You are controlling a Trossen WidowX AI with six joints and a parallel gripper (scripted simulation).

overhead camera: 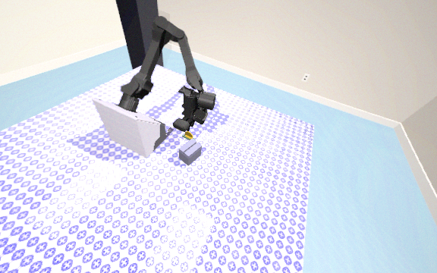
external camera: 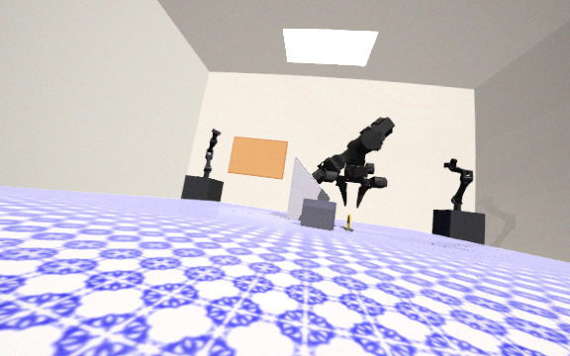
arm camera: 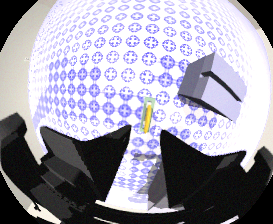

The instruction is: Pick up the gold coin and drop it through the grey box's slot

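Now: gripper tip 5 cm above the gold coin.
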